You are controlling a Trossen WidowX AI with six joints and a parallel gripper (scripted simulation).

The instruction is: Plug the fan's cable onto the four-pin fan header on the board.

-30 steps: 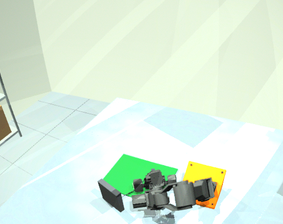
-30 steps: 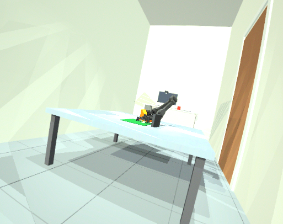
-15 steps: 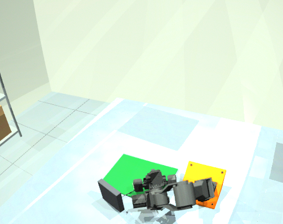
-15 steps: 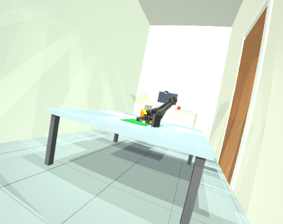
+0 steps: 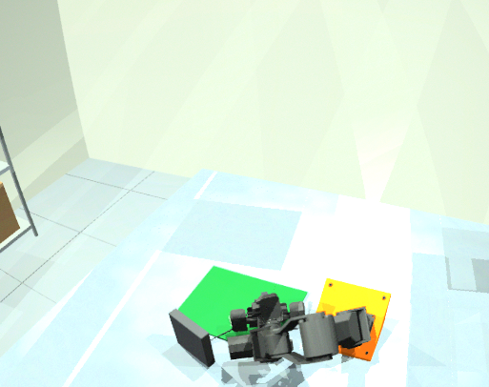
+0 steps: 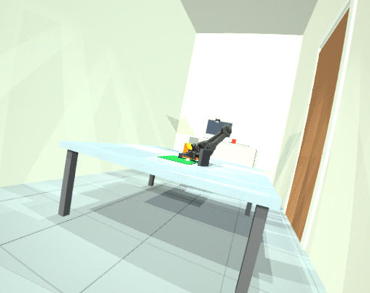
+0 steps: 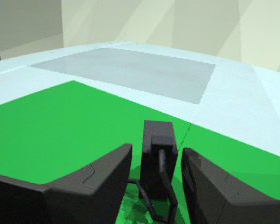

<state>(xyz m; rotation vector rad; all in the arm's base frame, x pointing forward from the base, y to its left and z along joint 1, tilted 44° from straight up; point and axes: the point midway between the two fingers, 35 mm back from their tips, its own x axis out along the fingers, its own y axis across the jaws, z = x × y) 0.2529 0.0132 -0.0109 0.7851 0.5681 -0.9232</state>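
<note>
Right now my gripper tip is 1 cm above the dark grey fan plug. The rest, counted from my gripper tip: fan: 9 cm ahead, 20 cm to the left, 3 cm above; then green board: 7 cm ahead, 3 cm to the left, 5 cm below; then white four-pin header: 6 cm ahead, 8 cm to the left, 3 cm below.
</note>
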